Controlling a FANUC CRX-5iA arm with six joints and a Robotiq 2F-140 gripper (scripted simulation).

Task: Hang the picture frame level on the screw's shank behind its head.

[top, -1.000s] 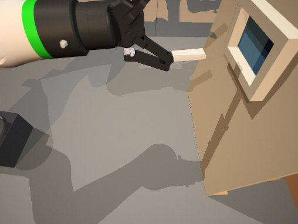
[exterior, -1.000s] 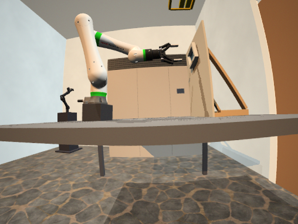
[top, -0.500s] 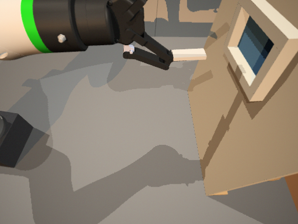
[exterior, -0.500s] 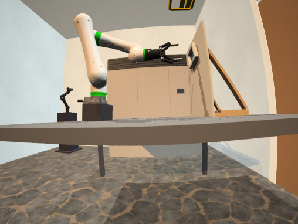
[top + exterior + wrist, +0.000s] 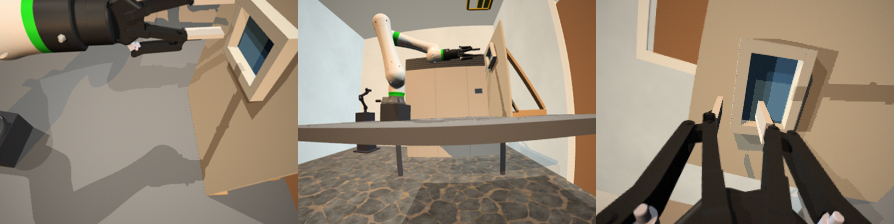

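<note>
Right now my hand is 110 mm short of the picture frame, 10 mm to the left of it and 50 mm above it. Round my hand: tan wall board (120 mm ahead, 220 mm below).
</note>
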